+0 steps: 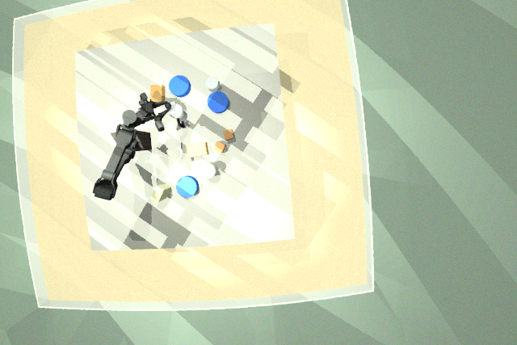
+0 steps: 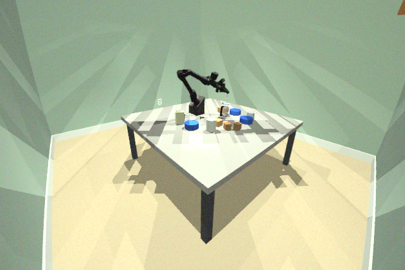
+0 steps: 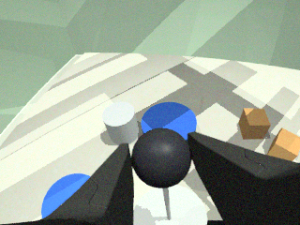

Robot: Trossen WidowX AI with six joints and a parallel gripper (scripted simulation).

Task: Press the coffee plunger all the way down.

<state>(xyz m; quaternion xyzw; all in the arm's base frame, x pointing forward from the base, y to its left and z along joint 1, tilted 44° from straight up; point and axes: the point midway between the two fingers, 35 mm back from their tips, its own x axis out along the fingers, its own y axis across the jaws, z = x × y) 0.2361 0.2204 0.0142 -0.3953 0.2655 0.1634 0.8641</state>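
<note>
My gripper tip is now 130 mm above the coffee press, 30 mm to the left of it and 10 mm past it. From my gripper tip the other things lie so: white cylinder 330 mm to the right, 210 mm below, 140 mm ahead; pale box 450 mm to the right, 200 mm below, 140 mm behind; grey cylinder 220 mm below, 170 mm ahead, 160 mm to the left.
</note>
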